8 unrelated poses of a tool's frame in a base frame.
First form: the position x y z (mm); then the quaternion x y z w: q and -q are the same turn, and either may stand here.
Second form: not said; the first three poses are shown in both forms.
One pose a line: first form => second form
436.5, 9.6, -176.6, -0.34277, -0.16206, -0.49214, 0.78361 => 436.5, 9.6, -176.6, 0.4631, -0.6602, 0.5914, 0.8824, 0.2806, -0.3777
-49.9, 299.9, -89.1, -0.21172, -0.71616, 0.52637, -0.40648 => -49.9, 299.9, -89.1, -0.5799, -0.1247, -0.8051, 0.7312, 0.3562, -0.5818
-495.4, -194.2, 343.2, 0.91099, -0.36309, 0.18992, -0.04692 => -495.4, -194.2, 343.2, 0.6642, -0.6794, 0.3120, -0.6437, -0.7319, -0.2234
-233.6, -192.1, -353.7, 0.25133, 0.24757, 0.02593, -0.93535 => -233.6, -192.1, -353.7, 0.8761, 0.0759, 0.4762, 0.1729, 0.8723, -0.4573
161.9, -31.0, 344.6, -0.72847, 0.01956, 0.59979, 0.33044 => 161.9, -31.0, 344.6, 0.2797, 0.3679, -0.8868, -0.4249, -0.7809, -0.4580
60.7, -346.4, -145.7, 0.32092, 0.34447, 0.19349, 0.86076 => 60.7, -346.4, -145.7, 0.6878, 0.5542, -0.4688, -0.1120, 0.7191, 0.6858
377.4, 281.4, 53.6, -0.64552, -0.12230, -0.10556, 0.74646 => 377.4, 281.4, 53.6, 0.9478, 0.0003, 0.3189, 0.3155, 0.1443, -0.9379
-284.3, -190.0, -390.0, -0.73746, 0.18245, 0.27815, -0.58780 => -284.3, -190.0, -390.0, 0.7787, -0.5961, -0.1958, 0.0579, -0.2424, 0.9684
